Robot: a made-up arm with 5 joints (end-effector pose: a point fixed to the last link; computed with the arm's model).
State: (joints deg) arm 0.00 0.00 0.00 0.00 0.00
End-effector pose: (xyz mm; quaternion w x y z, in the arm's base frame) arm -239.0 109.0 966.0 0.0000 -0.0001 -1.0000 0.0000
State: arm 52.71 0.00 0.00 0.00 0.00
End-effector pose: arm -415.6 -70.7 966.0 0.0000 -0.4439 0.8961 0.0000
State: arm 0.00 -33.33 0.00 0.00 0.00
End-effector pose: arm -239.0 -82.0 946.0 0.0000 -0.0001 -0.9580 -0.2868
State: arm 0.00 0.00 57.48 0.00 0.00
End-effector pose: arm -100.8 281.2 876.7 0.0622 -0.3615 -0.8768 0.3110
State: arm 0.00 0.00 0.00 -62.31 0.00
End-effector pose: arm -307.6 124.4 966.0 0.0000 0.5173 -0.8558 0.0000
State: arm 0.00 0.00 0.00 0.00 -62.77
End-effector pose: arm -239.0 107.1 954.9 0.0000 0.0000 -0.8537 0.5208
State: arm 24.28 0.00 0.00 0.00 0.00
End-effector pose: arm -341.0 47.0 966.0 0.0000 0.2102 -0.9776 0.0000
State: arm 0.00 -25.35 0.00 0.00 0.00
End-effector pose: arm -239.0 -37.9 960.9 0.0000 -0.0001 -0.9756 -0.2194
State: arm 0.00 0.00 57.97 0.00 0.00
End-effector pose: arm -99.2 281.9 875.4 0.0627 -0.3643 -0.8747 0.3134
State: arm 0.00 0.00 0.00 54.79 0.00
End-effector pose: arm -218.9 49.8 966.0 0.0000 0.4602 0.8878 0.0000
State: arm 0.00 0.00 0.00 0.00 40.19
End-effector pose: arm -239.0 104.0 971.5 0.0000 0.0001 0.9391 0.3436
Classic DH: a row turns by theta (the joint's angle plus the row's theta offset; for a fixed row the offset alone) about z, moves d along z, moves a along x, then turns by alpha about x. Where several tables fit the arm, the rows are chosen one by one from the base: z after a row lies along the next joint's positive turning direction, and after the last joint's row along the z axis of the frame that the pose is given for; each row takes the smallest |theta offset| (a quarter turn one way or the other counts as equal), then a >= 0, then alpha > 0; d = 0 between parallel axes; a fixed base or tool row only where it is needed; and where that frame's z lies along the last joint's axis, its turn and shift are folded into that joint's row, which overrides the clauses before.
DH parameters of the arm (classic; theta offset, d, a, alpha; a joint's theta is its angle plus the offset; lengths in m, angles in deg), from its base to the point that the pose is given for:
base (fixed): 47.44 0 -0.2159 0
joint 1: 42.56 0.637 0.206 -90
joint 2: -9.77 0.0554 0.0289 -49.7
joint 3: 14.91 0.1212 -0.0318 -41.27
joint 4: -11.31 -0.4112 0.039 -90
joint 5: 0 0.047 0.01 90
tool (fixed): -90 -0.004 0 0

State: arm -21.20 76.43 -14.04 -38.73 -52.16
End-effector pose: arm -95.0 379.2 698.2 0.1910 0.3242 -0.5240 0.7641
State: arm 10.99 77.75 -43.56 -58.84 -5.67
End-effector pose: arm -384.7 260.8 833.1 0.2513 0.7160 -0.5590 0.3342
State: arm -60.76 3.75 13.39 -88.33 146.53
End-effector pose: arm 91.4 141.0 948.3 0.1749 -0.0594 -0.2992 -0.9361
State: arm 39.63 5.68 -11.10 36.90 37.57
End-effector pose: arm -344.2 -44.4 967.7 0.0323 0.0914 -0.9371 -0.3355
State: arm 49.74 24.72 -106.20 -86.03 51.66
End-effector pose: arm -86.3 -145.4 833.0 0.2994 0.8276 0.4315 -0.1984
